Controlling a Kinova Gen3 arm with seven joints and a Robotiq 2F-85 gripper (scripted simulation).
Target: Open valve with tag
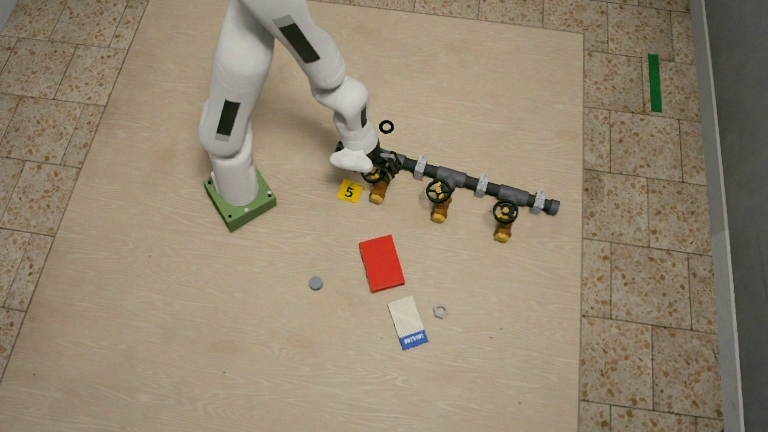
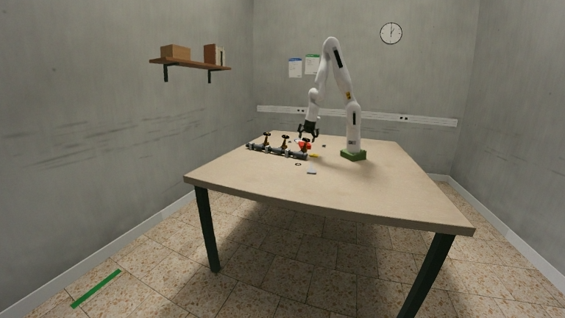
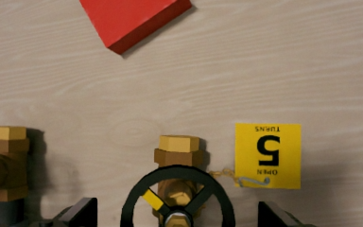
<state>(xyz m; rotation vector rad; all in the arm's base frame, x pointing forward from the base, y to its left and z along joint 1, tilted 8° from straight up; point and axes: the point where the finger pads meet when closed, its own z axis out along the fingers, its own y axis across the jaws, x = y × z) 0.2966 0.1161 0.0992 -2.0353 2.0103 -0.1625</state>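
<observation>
Right now the yellow tag is 6 cm behind my hand, 1 cm to the right of it and 11 cm below it. Also, from my hand: blue card: 19 cm ahead, 29 cm to the right, 10 cm below; red block: 8 cm ahead, 18 cm to the right, 10 cm below; grey disc: 5 cm behind, 27 cm to the right, 10 cm below.
</observation>
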